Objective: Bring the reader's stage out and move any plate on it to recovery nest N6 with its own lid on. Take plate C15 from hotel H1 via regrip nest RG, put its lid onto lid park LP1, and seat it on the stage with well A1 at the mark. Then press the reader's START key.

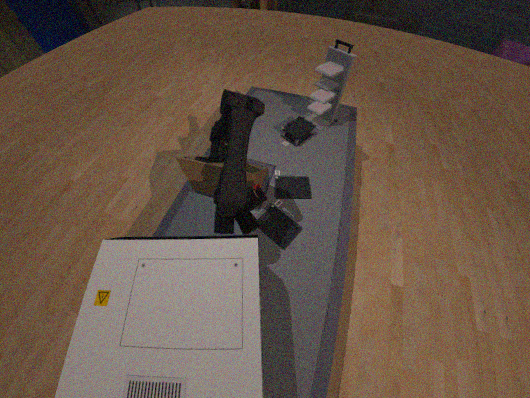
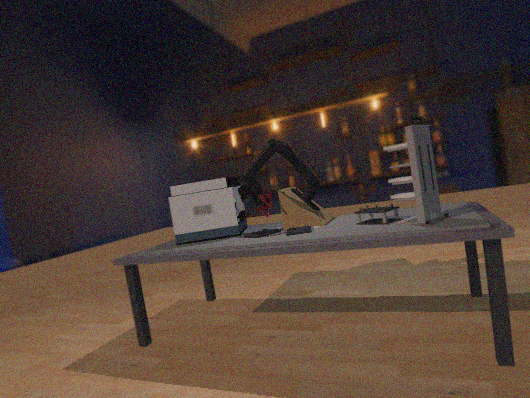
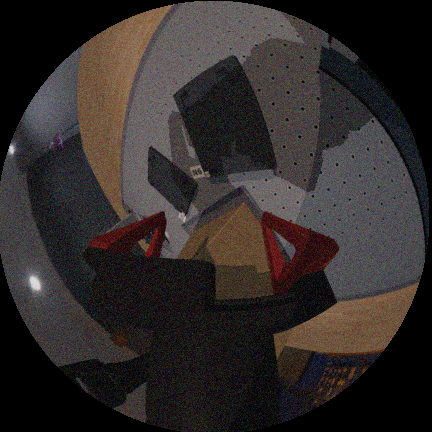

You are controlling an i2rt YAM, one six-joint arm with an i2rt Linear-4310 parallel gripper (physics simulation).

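Frame: origin at the arm's base, x ahead, y left, z up, level; millimetres.
Where they show: gripper, between the fingertips: (image 1: 257, 204) (image 2: 269, 212) (image 3: 213, 216); arm's base, origin of its link: (image 1: 216, 161) (image 2: 304, 199).
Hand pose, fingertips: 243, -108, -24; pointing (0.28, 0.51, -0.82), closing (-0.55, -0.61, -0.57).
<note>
Each offset is from my fingertips to the top centre of the thing, as dx, dy, dz. "*": to the spot under its first point.
My gripper (image 2: 265, 204) (image 3: 213, 216) is open, its red fingers wide apart with no object between them. It hangs above the table near the reader and the tan wedge. The white reader {-1, -402, +225} (image 1: 190, 305) (image 2: 202, 212) stands at one table end; its stage and START key do not show clearly. Nest N6 {+96, -7, -86} (image 1: 282, 228) (image 3: 227, 120) is a dark square beside its label. A smaller dark pad {* +89, +200, -94} (image 1: 293, 187) (image 2: 299, 230) (image 3: 171, 181) lies beside it; its label is unreadable. Regrip nest RG {-15, +568, -28} (image 1: 298, 130) (image 2: 377, 210) appears as a raised dark stand before hotel H1 (image 1: 346, 66) (image 2: 422, 212). The hotel holds pale plates; C15 cannot be told apart.
A tan wedge-shaped block (image 1: 200, 175) (image 2: 300, 211) (image 3: 240, 240) stands beside the arm (image 1: 235, 155) (image 2: 295, 162), close under my fingers. The hotel rises tall at the table's far end. The grey table (image 1: 320, 280) (image 2: 350, 239) (image 3: 360, 215) has a perforated top and a raised-looking rim.
</note>
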